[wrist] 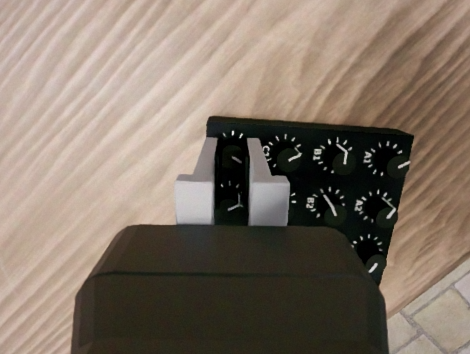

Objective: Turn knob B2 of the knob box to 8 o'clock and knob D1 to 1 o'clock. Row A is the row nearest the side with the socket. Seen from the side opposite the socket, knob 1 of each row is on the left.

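Frame: origin at the arm's base, x ahead, y left, z up, level; metres.
Seen in the pictures: gripper, between the fingertips: (231, 159).
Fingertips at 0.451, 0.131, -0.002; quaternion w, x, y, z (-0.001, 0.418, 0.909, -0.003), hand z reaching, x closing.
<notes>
Offsets run from my fingertips to a thing's middle, as dx, dy, dz. Level surfaces: height alone.
The black knob box {+0.005, +0.055, -0.014} (310, 126) lies in the centre right of the wrist view, with row D at left and row A at right. My gripper (231, 159) is shut on knob D1 {-0.002, -0.002, -0.002} (231, 155), at the box's upper left corner. The white line of D1 slants down-right in the view, at about 1 o'clock seen from the row D side. Knob B2 {-0.014, +0.057, -0.002} (334, 215), right of the gripper, stands free; its white line slants up-left, at about 8 o'clock. The right finger covers knob C2, and the gripper body hides the lower left part of the box. The socket does not show.
Knobs C1 {-0.021, +0.020, +0.005} (289, 159), B1 {-0.035, +0.040, -0.002} (344, 162) and A1 {-0.052, +0.061, -0.002} (399, 166) line the box's upper side. Knob D2 {+0.019, +0.015, -0.002} (232, 209) shows between the fingers' bases. Knob A2 {-0.033, +0.077, +0.005} (387, 216) is right of B2. The wooden table top {dz -0.033} (125, 75) ends at the lower right, above a tiled floor (440, 310).
</notes>
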